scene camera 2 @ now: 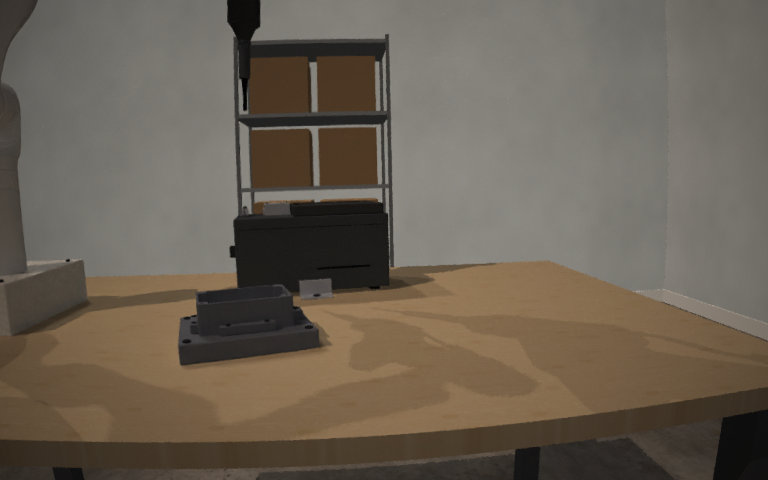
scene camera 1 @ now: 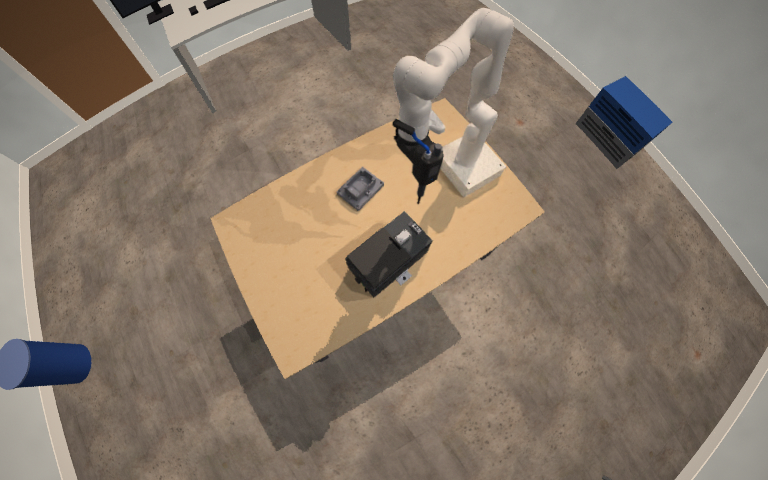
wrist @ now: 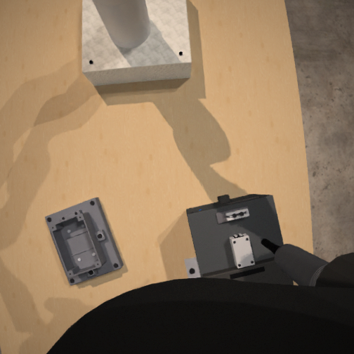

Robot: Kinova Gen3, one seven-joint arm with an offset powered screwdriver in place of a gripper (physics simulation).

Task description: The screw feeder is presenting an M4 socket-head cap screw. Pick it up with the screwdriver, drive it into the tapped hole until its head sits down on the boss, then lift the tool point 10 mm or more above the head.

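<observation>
My screwdriver points down with its thin black bit bare; no screw shows on its tip. It hangs high over the table and shows above the left end of the feeder in scene camera 2. The dark box-shaped screw feeder carries a small light pick-up block with dark spots at one end; the screw is too small to make out. The grey housing stands apart, with several holes; I cannot tell which is the tapped one.
A white block sits on top of the feeder. A small light bracket is at the feeder's foot. The white robot base stands on the wooden table.
</observation>
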